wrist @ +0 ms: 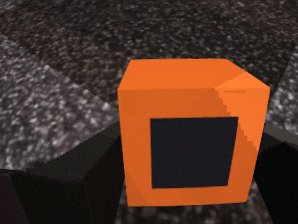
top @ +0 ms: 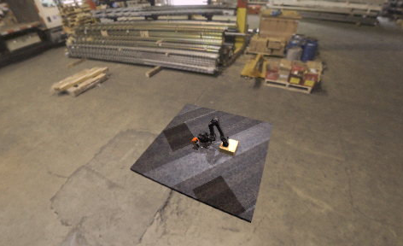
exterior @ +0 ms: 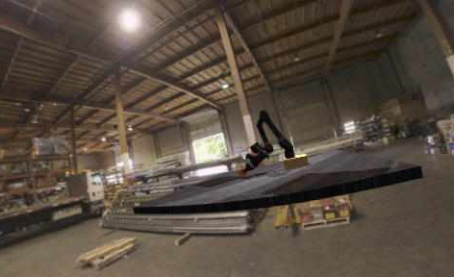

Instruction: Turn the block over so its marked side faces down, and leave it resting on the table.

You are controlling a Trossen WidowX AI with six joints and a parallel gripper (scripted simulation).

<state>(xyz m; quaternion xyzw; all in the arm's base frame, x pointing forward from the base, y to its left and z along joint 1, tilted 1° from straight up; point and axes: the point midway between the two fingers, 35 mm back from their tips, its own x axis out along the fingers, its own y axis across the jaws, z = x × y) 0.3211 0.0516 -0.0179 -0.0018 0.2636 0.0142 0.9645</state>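
The orange block is 1 cm behind my gripper tip.
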